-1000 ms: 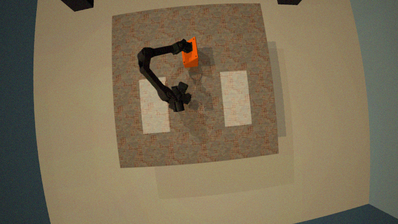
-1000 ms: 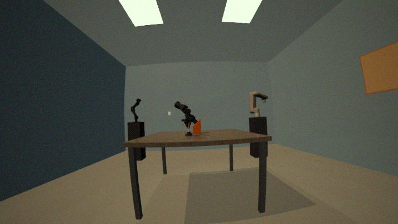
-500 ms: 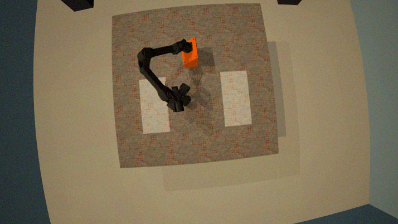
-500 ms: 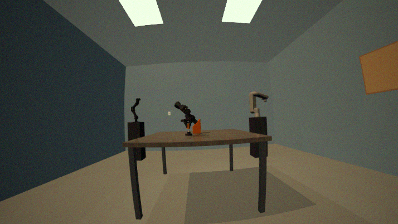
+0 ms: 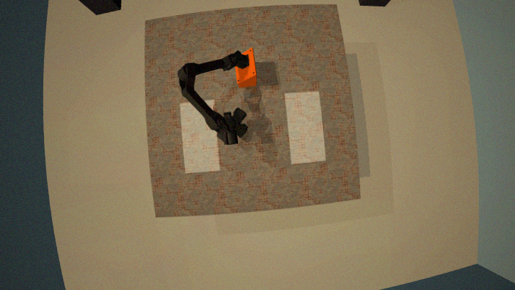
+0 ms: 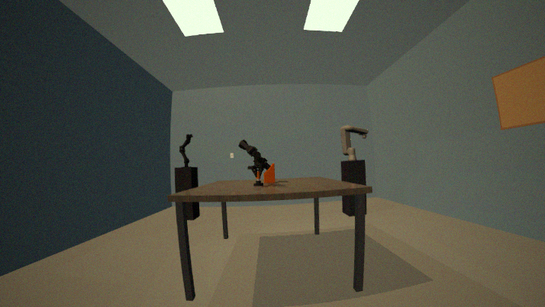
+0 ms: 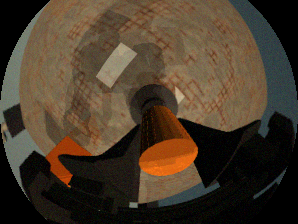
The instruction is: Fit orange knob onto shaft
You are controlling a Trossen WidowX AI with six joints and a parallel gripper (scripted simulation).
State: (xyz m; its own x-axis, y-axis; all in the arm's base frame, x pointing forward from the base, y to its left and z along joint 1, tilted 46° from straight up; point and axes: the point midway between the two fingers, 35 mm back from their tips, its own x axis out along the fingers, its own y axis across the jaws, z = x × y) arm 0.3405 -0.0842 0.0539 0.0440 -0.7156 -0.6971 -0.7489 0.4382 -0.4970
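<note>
My gripper tip is now 40 mm above the round dark pedestal. From my gripper tip the other things lie so: orange knob (30 mm above).
</note>
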